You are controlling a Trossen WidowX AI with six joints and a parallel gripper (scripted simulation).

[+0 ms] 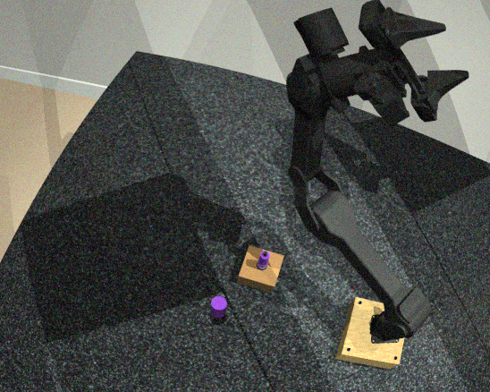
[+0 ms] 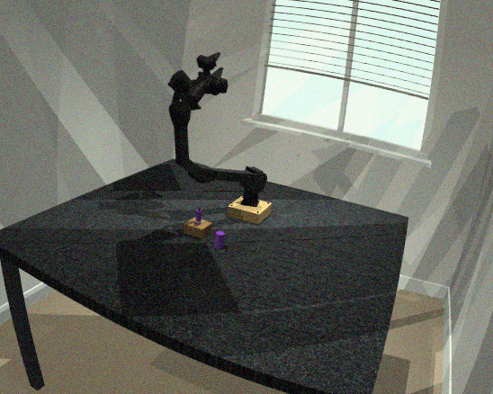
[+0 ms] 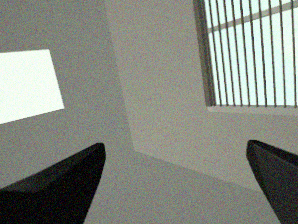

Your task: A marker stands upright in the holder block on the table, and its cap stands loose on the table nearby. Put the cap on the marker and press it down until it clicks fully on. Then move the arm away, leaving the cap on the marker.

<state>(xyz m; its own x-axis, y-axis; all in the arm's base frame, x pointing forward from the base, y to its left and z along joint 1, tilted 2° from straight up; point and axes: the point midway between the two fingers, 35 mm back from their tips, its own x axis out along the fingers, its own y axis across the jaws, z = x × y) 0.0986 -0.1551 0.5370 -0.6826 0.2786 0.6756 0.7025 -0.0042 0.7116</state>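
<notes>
Now: gripper tip 570 mm above the purple cap, 250 mm short of it and 120 mm to the right of it.
</notes>
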